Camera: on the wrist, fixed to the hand. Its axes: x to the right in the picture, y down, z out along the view.
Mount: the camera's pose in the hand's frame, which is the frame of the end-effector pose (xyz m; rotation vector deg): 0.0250 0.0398 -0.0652 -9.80 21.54 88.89
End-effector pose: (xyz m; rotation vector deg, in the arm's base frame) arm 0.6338 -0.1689 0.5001 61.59 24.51 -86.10
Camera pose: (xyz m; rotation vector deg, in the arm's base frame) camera 0.6977 -0.1431 0.4587 61.52 -5.44 5.98
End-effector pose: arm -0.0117 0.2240 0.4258 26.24 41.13 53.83
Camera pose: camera -0.0719 0.2694 0.3979 39.11 29.61 147.26
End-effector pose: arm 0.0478 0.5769 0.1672 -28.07 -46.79 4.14
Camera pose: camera 0.1165 0.5928 0.1287 -66.73 4.93 74.68
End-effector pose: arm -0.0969 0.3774 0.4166 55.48 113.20 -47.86
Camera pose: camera -0.0964 0.4577 0.4189 120.47 52.97 23.64
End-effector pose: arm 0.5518 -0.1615 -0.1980 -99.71 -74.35 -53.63
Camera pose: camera 0.5883 -0.2169 -0.1527 -107.57 28.80 -19.62
